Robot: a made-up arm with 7 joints.
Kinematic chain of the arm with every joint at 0, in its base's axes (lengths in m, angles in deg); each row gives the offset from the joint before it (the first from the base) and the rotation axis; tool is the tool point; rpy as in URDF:
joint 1: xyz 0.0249 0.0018 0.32 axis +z
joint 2: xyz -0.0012 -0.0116 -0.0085 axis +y
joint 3: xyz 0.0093 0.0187 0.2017 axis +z
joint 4: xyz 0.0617 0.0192 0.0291 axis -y
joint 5: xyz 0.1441 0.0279 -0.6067 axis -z
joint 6: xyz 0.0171 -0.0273 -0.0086 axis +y
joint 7: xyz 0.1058 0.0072 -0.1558 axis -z
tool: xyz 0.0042 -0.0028 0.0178 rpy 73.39 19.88 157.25
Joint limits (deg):
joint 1: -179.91..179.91
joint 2: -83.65..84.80
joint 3: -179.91..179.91
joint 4: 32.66..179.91
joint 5: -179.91..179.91
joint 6: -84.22..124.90
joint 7: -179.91..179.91
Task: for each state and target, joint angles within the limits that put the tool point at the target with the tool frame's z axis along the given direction. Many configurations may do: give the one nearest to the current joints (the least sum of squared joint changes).
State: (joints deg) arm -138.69 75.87 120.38 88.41 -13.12 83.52 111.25
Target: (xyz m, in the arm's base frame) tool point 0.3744 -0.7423 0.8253 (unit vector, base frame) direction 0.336 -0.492 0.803
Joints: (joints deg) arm -113.36 44.52 92.11 125.83 -49.43 77.91 76.29
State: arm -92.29 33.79 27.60 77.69 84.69 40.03 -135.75
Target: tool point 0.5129 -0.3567 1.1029 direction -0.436 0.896 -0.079
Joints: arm -73.93 -14.66 24.38 111.61 112.16 46.11 -83.63
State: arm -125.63 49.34 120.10 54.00 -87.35 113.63 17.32
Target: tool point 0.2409 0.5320 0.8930 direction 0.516 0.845 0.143
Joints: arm -91.15 17.35 169.89 82.81 -120.93 123.08 62.54
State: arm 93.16 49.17 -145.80 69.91 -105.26 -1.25 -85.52
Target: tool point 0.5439 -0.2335 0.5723 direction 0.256 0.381 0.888
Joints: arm 93.91 77.91 -136.57 50.12 -150.10 -30.07 -116.37
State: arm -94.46 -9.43 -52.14 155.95 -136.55 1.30 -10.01
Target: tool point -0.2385 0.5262 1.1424 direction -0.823 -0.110 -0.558
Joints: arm -79.65 -44.09 -70.86 164.28 -162.50 10.33 10.83
